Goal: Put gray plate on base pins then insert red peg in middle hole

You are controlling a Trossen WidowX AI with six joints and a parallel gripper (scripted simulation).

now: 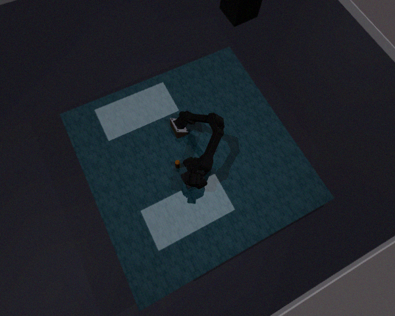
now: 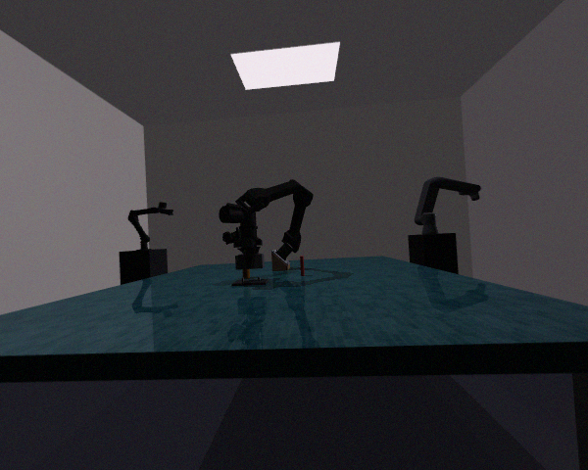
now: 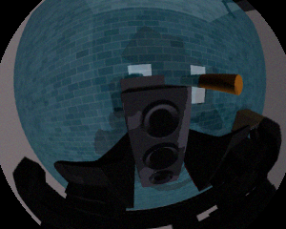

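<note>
Now: gripper tip 5 cm above the dark flat base. From my gripper tip the other things lie so: gray plate: 3 cm above; then red peg: 10 cm behind, 19 cm to the left, 2 cm below; then orange cylinder: 13 cm behind, 5 cm to the right, 2 cm below.
</note>
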